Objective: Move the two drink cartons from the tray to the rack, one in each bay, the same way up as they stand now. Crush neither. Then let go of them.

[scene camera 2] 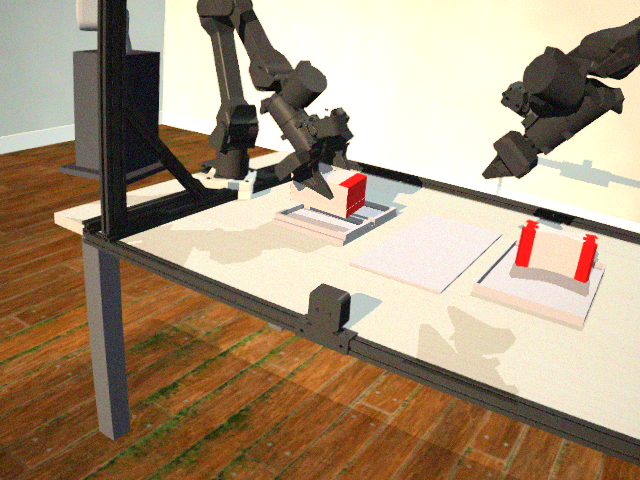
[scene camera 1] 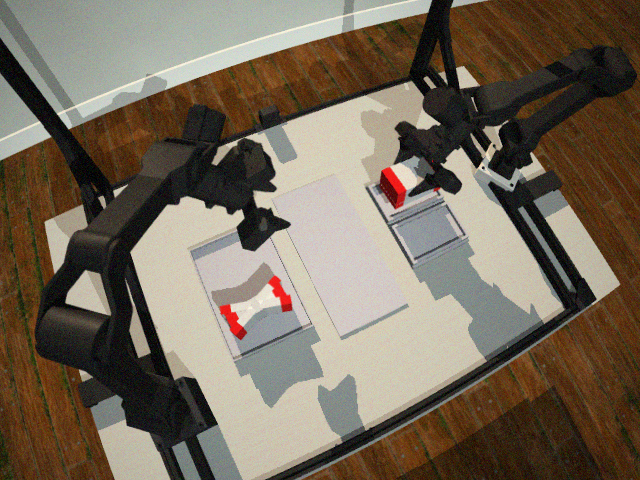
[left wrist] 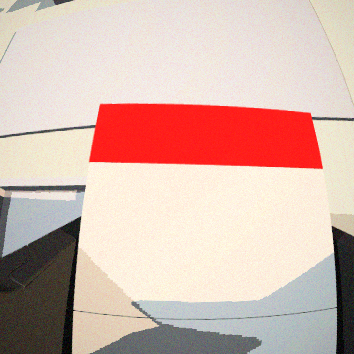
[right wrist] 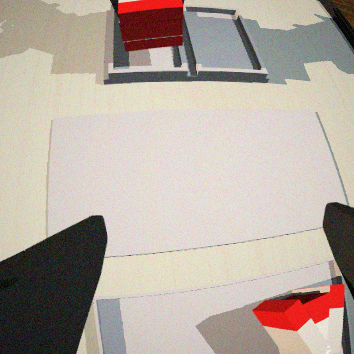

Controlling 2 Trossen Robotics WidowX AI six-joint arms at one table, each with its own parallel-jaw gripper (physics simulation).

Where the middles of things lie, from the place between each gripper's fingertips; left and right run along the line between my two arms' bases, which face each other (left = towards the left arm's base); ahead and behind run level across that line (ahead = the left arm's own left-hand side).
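Labels:
My left gripper is 8 cm above the mat [scene camera 1: 355,285], 18 cm to the left of it and 2 cm short of it. As for the tray [scene camera 1: 229,274], it sits 38 cm to the right of my left hand, 7 cm below it and 3 cm behind it.
My right hand is 8 cm short of the mat and 8 cm to the right of it, and it is 18 cm above the mat. The tray, measured from my right hand, is 3 cm ahead, 12 cm to the right and 18 cm below.

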